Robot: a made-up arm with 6 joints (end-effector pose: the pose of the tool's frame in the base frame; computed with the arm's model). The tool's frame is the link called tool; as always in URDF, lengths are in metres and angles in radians.
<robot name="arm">
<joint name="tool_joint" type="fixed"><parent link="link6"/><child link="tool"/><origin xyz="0 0 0"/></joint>
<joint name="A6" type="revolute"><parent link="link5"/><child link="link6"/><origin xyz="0 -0.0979 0"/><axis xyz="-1 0 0"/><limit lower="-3.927" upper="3.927" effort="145" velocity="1.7"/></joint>
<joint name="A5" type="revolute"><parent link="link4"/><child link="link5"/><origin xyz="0.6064 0 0"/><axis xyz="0 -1 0"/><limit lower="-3.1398" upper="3.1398" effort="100" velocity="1"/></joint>
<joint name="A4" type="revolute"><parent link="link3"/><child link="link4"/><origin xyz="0 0 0"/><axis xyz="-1 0 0"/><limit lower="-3.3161" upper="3.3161" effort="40" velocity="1.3"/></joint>
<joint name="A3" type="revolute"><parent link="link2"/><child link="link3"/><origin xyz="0 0 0.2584"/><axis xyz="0 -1 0"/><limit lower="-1.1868" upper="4.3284" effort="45" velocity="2.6"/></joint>
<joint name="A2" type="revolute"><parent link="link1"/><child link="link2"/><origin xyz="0 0 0"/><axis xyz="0 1 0"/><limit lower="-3.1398" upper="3.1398" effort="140" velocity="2.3"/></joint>
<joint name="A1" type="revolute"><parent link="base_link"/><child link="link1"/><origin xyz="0 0 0.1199"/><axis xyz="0 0 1"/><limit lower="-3.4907" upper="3.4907" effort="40" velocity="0.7"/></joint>
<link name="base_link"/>
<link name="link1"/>
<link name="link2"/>
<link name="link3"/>
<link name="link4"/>
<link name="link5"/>
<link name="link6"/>
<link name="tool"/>
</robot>
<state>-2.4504 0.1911 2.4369 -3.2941 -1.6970 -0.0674</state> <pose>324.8 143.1 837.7 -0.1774 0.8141 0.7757</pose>
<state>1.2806 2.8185 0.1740 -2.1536 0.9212 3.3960</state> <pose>-191.8 -454.0 -342.5 1.7487 -1.1808 -0.5929</pose>
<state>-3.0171 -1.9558 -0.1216 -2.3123 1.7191 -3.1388</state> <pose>333.3 -24.9 627.1 0.1224 0.2194 2.4416</pose>
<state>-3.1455 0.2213 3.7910 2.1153 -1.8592 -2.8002</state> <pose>460.0 -52.5 44.1 -1.1106 -1.1947 1.9224</pose>
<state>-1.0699 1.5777 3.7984 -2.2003 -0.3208 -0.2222</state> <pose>28.7 67.6 648.8 0.2534 -0.8681 1.4624</pose>
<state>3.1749 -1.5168 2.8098 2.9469 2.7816 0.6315</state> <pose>471.6 -80.4 -435.1 -0.5488 -1.4839 -0.6696</pose>
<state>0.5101 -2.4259 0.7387 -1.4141 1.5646 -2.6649</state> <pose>-671.5 -393.2 7.6 1.0856 -0.4673 -1.0315</pose>
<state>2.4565 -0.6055 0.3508 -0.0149 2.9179 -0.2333</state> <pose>-95.8 204.7 827.0 -2.3874 0.9619 0.8344</pose>
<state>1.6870 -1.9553 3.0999 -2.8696 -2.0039 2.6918</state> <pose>-86.7 -71.0 -557.0 0.9727 -0.1635 2.0191</pose>
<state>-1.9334 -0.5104 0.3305 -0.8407 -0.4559 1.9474</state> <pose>-179.0 -287.7 748.6 -1.4085 0.7168 -1.5923</pose>
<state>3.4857 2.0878 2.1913 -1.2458 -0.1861 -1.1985</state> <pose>-798.8 -253.1 -37.4 0.6883 -2.6696 -0.9727</pose>
